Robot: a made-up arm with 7 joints.
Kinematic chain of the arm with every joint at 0, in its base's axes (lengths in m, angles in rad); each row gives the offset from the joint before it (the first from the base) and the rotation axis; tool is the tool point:
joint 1: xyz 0 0.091 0 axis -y
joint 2: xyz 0 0.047 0 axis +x
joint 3: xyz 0 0 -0.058 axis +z
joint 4: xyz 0 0 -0.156 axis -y
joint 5: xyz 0 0 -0.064 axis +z
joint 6: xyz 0 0 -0.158 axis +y
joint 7: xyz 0 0 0 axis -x
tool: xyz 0 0 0
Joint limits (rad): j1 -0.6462..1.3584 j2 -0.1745..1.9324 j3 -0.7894..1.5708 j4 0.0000..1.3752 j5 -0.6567..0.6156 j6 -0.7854..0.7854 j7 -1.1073..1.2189
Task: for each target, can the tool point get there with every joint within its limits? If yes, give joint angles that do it. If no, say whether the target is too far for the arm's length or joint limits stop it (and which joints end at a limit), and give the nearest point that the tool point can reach.
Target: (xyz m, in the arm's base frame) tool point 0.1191 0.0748 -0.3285
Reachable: yes | joints -0.2526 0.0270 -0.3451 1.2382 -0.3375 0.4129 -0.5430
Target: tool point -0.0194 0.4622 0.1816
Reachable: yes | joints 0.8043 1.5114 0.9348 1.0970 0.2307 -0.6238 -0.0208
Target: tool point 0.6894 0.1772 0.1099
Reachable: no: too far | nearest point 0.4198 0.1624 0.0230 | short by 0.284 m
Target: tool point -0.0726 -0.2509 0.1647
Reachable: no: joint limits stop it (at a limit: joint 1, joint 2, joint 3, joint 4) | nearest point 0.2536 -0.0589 0.1022 | short by 0.384 m
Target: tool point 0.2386 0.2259 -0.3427
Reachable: yes | joints 0.4504 0.0665 0.7430 0.4132 -0.0701 0.3388 -0.7596
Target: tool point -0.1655 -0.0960 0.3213
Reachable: no: joint limits stop it (at a limit: joint 2, joint 4) | nearest point -0.1349 0.3015 0.2619 | short by 0.403 m
